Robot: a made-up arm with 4 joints.
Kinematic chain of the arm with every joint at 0, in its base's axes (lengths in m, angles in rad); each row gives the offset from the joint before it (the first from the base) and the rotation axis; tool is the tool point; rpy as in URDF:
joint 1: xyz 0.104 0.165 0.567 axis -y
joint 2: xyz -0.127 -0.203 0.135 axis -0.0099 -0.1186 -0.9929
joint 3: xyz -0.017 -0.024 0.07 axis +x
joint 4: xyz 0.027 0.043 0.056 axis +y
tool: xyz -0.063 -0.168 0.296 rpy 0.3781 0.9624 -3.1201
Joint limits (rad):
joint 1: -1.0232..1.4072
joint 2: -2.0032..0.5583
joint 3: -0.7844..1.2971
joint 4: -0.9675..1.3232
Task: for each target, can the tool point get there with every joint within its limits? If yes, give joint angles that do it. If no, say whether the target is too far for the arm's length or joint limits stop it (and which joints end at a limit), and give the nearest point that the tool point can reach.
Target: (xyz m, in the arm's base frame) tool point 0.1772 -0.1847 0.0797
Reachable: no: joint limits stop it (at a limit: joint 1, joint 3, joint 4) | nearest point -0.0875 -0.1498 0.1341 | short by 0.272 m
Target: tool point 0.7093 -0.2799 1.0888
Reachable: no: too far | nearest point 0.5158 -0.1951 0.9694 | short by 0.243 m
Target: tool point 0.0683 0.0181 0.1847
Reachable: no: joint limits stop it (at a limit: joint 1, joint 2, joint 3, joint 4) | nearest point -0.0825 -0.0864 0.1185 | short by 0.195 m
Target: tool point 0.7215 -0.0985 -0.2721
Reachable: no: too far | nearest point 0.3918 -0.0539 0.4104 | short by 0.759 m
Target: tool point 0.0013 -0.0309 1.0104
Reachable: yes | joints 0.7404 -1.7960 0.5162 -0.1565
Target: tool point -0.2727 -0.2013 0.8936
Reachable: yes | joints 0.9245 -1.4809 -0.0545 -0.4980
